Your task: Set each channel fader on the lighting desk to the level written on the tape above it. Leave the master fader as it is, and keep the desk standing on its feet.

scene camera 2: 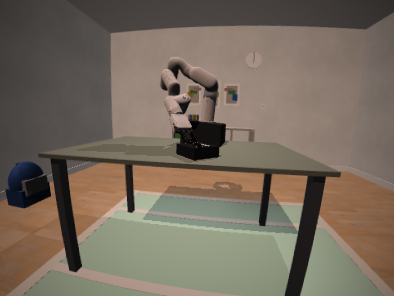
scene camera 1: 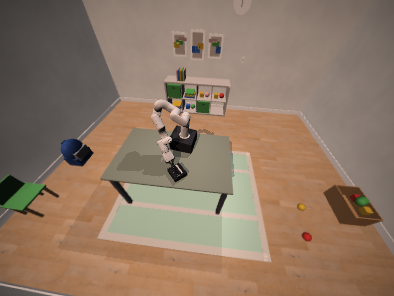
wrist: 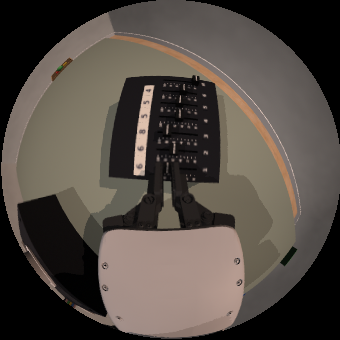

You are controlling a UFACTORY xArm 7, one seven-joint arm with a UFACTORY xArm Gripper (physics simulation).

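Pixels of known places: gripper, fingertip midpoint: (scene camera 2: 189, 141) (scene camera 1: 173, 166) (wrist: 166, 170); arm's base at its link origin: (scene camera 2: 206, 122) (scene camera 1: 184, 135).
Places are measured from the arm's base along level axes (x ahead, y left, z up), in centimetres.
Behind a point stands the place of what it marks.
The black lighting desk (scene camera 1: 178, 174) @[x 48.5, y 5.1, z -10.2 cm] (scene camera 2: 198, 151) @[x 53.5, y 4.8, z -11.7 cm] (wrist: 126, 125) @[x 39.8, y 5.1, z -10.2 cm] rests flat on the table. In the wrist view its white tape (wrist: 143, 123) @[x 41.7, y 3.7, z -10.2 cm] reads 4, 5, 5, 8, 6, 6 from channel 6 to channel 1. The fader caps of channel 6 (wrist: 184, 88) @[x 48.9, y 4.1, z -8.9 cm], channel 5 (wrist: 180, 99) @[x 47.2, y 3.0, z -8.9 cm], channel 4 (wrist: 180, 113) @[x 45.7, y 1.4, z -8.9 cm], channel 3 (wrist: 167, 130) @[x 43.1, y 0.7, z -8.9 cm] and channel 2 (wrist: 174, 147) @[x 42.4, y -1.4, z -8.9 cm] stand clear of the fingers. The master fader (wrist: 196, 79) @[x 51.7, y 4.5, z -8.9 cm] is near its 0 end. My gripper (scene camera 1: 173, 164) @[x 40.1, y -2.8, z -9.3 cm] (scene camera 2: 188, 143) @[x 40.1, y -2.8, z -9.3 cm] (wrist: 166, 170) @[x 40.1, y -2.8, z -9.3 cm] is shut on the channel 1 fader cap (wrist: 167, 168) @[x 40.3, y -2.7, z -8.9 cm], partly hidden; its exact level is unclear.
The grey-green table (scene camera 1: 210, 165) @[x 26.7, y 36.3, z -15.7 cm] (scene camera 2: 120, 149) @[x 42.4, y -42.5, z -15.7 cm] (wrist: 65, 130) @[x 27.5, y 20.1, z -15.7 cm] carries the desk and the arm's black base (scene camera 1: 184, 140) @[x 8.4, y 2.0, z -0.2 cm] (scene camera 2: 210, 133) @[x 13.4, y 4.6, z -7.0 cm] (wrist: 55, 245) @[x 13.1, y 0.3, z -6.6 cm]. The base stands behind the desk. A shelf unit (scene camera 1: 197, 81) is by the back wall, and a green chair (scene camera 1: 22, 194) stands at the left.
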